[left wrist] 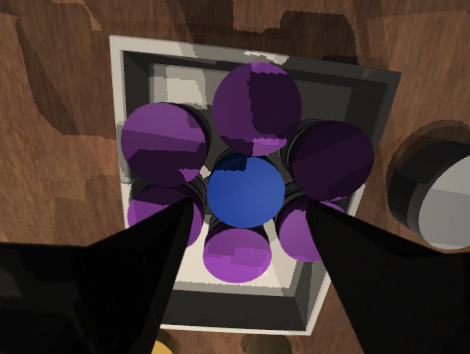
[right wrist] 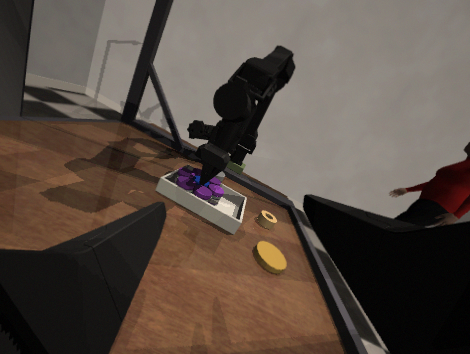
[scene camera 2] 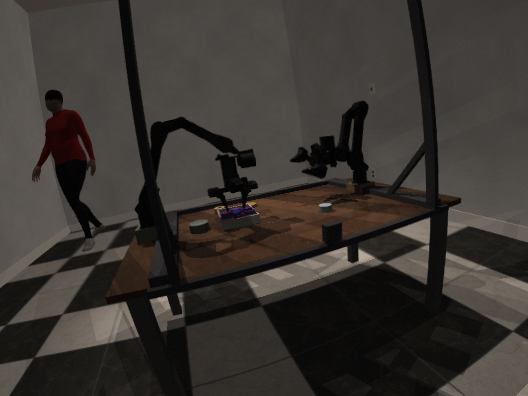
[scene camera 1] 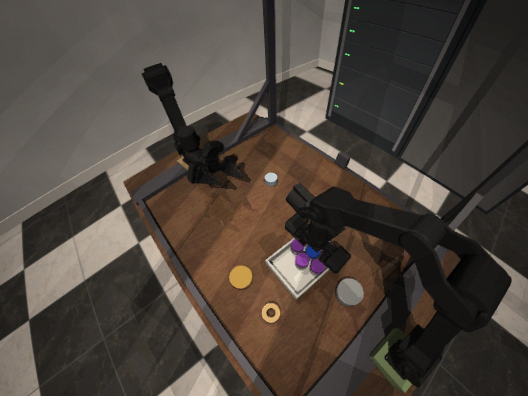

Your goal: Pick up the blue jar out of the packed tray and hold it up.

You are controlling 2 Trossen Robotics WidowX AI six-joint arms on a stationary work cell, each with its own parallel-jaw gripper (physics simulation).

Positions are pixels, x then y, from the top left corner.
Scene:
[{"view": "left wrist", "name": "left gripper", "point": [250,207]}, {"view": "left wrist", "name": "blue jar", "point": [243,191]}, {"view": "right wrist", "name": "left gripper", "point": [204,180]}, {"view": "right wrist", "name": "right gripper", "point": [235,204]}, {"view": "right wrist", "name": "yellow disc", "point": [268,255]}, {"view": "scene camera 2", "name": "left gripper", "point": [236,210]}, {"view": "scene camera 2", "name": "right gripper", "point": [295,165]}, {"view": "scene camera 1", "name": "left gripper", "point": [312,252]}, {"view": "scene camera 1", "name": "right gripper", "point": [232,180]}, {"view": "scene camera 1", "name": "white tray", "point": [298,280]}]

